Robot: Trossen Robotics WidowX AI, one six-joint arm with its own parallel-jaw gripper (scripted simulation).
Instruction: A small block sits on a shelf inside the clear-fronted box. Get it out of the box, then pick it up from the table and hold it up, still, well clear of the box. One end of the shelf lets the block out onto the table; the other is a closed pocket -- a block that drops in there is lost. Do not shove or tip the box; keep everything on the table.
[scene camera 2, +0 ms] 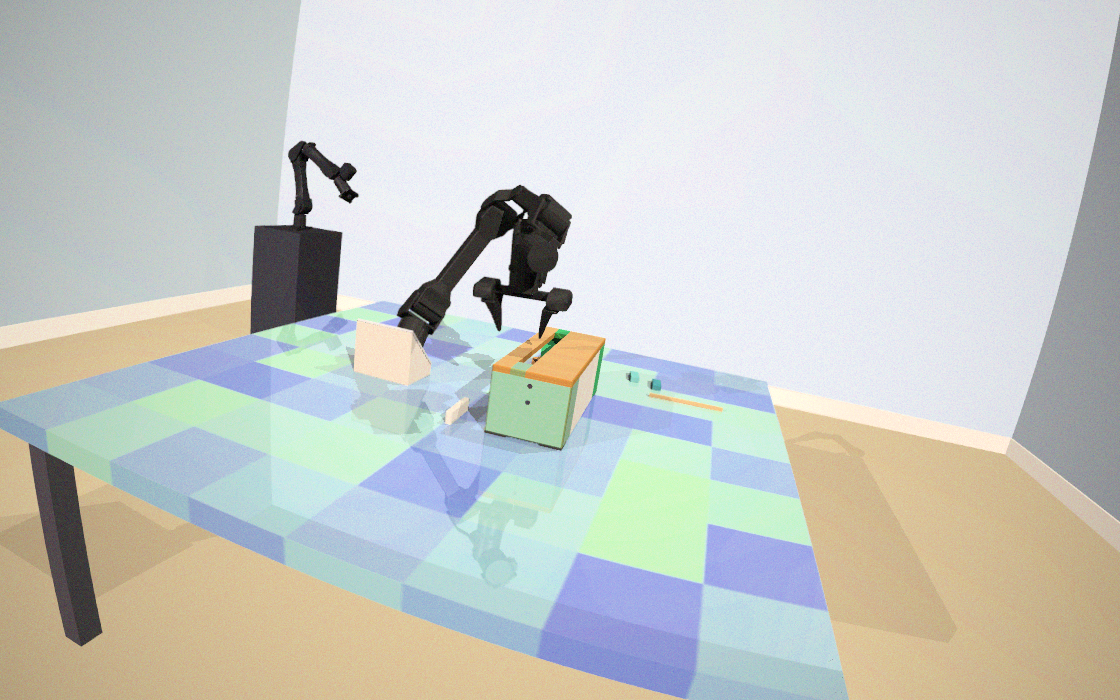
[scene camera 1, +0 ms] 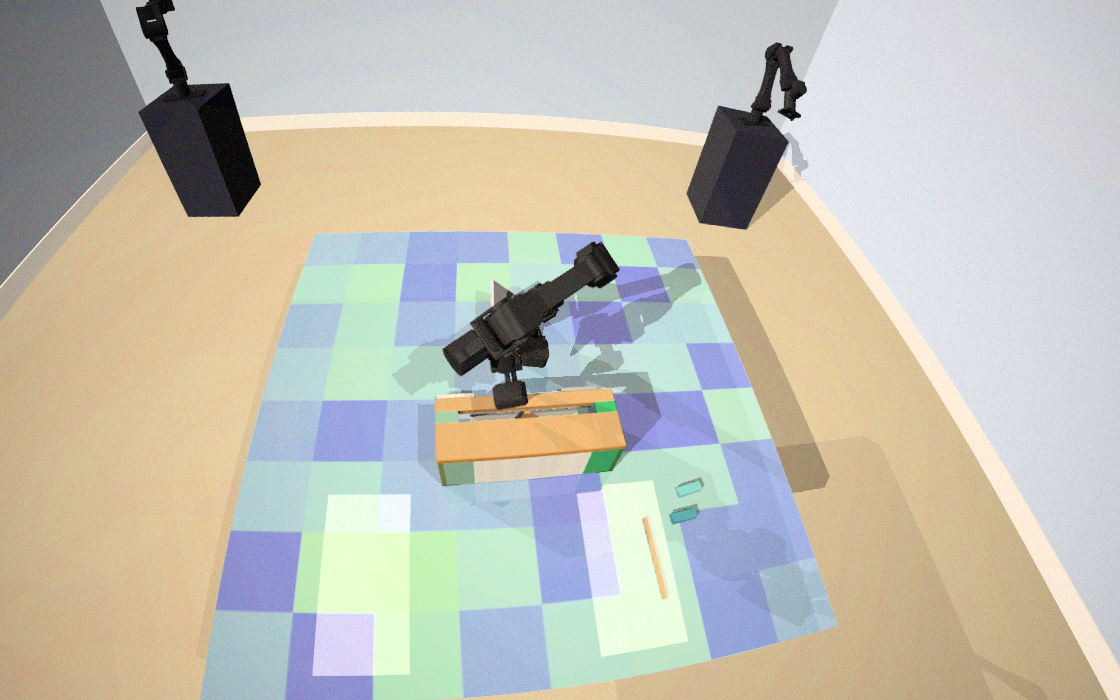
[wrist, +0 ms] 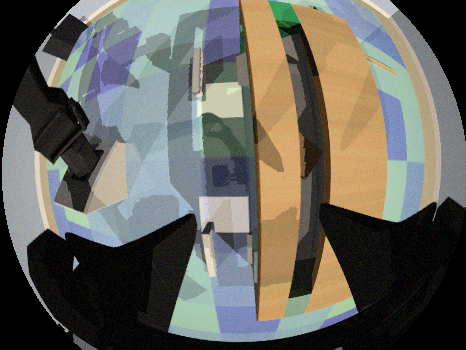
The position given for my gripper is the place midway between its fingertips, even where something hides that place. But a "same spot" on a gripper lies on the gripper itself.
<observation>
my gripper: scene camera 2; scene camera 1 510, 387; wrist
box: scene camera 2; scene camera 1; wrist 307, 73
same spot on my gripper: (scene camera 2: 494, 302) = (wrist: 166, 327)
same spot on box: (scene camera 1: 476, 442) = (scene camera 2: 562, 365)
</observation>
